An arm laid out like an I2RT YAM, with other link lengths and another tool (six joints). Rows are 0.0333 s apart.
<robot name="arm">
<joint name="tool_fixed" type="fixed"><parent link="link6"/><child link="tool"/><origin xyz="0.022 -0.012 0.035" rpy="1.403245 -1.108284 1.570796"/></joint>
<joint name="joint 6" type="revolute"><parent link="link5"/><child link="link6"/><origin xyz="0.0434 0 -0.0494"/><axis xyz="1 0 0"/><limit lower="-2.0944" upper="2.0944"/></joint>
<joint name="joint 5" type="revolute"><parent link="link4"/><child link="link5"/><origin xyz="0.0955 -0.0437 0.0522"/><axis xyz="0 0 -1"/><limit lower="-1.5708" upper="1.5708"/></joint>
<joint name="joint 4" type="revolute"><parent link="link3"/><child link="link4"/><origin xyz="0.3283 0.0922 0.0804"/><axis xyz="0 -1 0"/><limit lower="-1.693" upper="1.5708"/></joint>
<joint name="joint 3" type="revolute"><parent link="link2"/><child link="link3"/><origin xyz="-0.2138 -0.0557 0"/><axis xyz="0 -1 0"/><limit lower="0" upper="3.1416"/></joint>
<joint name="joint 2" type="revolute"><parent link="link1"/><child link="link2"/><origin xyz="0.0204 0.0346 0.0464"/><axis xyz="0 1 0"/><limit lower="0" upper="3.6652"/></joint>
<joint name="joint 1" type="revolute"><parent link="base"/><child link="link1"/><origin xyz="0 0 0.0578"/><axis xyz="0 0 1"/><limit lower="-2.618" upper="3.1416"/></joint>
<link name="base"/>
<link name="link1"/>
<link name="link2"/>
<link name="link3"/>
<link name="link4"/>
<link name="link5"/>
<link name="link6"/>
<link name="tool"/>
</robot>
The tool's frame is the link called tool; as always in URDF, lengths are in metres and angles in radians.
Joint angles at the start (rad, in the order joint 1, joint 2, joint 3, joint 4, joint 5, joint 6):
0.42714, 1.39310, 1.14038, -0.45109, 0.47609, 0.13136
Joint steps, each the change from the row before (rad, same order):
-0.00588, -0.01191, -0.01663, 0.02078, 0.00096, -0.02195
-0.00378, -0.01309, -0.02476, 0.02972, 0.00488, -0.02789
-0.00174, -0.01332, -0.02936, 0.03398, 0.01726, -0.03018
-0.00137, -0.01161, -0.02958, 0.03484, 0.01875, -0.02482
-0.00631, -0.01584, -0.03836, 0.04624, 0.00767, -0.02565
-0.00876, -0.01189, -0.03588, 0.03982, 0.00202, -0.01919
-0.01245, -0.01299, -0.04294, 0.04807, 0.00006, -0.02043
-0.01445, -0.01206, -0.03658, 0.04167, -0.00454, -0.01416
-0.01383, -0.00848, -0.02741, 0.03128, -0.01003, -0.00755
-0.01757, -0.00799, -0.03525, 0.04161, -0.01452, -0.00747
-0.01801, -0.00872, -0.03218, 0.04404, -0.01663, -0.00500
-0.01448, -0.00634, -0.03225, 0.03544, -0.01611, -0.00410
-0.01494, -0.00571, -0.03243, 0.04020, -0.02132, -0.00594
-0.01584, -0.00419, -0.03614, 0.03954, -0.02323, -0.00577
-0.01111, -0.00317, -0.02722, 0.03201, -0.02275, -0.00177
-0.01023, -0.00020, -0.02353, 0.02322, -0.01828, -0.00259
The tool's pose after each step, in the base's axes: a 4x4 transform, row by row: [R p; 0 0 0 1], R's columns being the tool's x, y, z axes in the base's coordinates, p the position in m. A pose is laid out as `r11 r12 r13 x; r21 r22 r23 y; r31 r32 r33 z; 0 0 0 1`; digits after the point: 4 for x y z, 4 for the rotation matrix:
0.5299 0.0983 0.8423 0.4213; 0.5741 -0.7727 -0.2710 0.1706; 0.6242 0.6272 -0.4659 0.2435; 0 0 0 1
0.5167 0.0956 0.8508 0.4205; 0.5896 -0.7603 -0.2726 0.1690; 0.6208 0.6425 -0.4492 0.2416; 0 0 0 1
0.5061 0.0858 0.8582 0.4191; 0.6070 -0.7423 -0.2838 0.1675; 0.6127 0.6646 -0.4277 0.2386; 0 0 0 1
0.4985 0.0726 0.8639 0.4177; 0.6201 -0.7262 -0.2968 0.1660; 0.6058 0.6836 -0.4070 0.2348; 0 0 0 1
0.4867 0.0597 0.8715 0.4165; 0.6302 -0.7149 -0.3029 0.1628; 0.6050 0.6966 -0.3856 0.2300; 0 0 0 1
0.4804 0.0510 0.8756 0.4158; 0.6364 -0.7072 -0.3080 0.1588; 0.6035 0.7052 -0.3721 0.2236; 0 0 0 1
0.4743 0.0399 0.8794 0.4151; 0.6415 -0.6998 -0.3143 0.1532; 0.6029 0.7133 -0.3575 0.2154; 0 0 0 1
0.4695 0.0283 0.8825 0.4147; 0.6418 -0.6973 -0.3191 0.1469; 0.6063 0.7162 -0.3456 0.2089; 0 0 0 1
0.4657 0.0212 0.8847 0.4147; 0.6392 -0.6994 -0.3198 0.1412; 0.6119 0.7144 -0.3393 0.2036; 0 0 0 1
0.4611 0.0132 0.8873 0.4148; 0.6351 -0.7033 -0.3195 0.1341; 0.6198 0.7108 -0.3327 0.1959; 0 0 0 1
0.4521 0.0011 0.8920 0.4149; 0.6281 -0.7105 -0.3174 0.1270; 0.6334 0.7037 -0.3219 0.1903; 0 0 0 1
0.4475 -0.0020 0.8943 0.4140; 0.6243 -0.7153 -0.3140 0.1212; 0.6403 0.6989 -0.3188 0.1826; 0 0 0 1
0.4379 -0.0035 0.8990 0.4132; 0.6217 -0.7211 -0.3057 0.1156; 0.6494 0.6928 -0.3136 0.1751; 0 0 0 1
0.4313 -0.0006 0.9022 0.4118; 0.6200 -0.7263 -0.2969 0.1097; 0.6554 0.6874 -0.3129 0.1653; 0 0 0 1
0.4223 0.0035 0.9065 0.4104; 0.6172 -0.7335 -0.2847 0.1058; 0.6639 0.6796 -0.3119 0.1583; 0 0 0 1
0.4196 0.0105 0.9076 0.4090; 0.6163 -0.7374 -0.2764 0.1021; 0.6664 0.6754 -0.3159 0.1506; 0 0 0 1

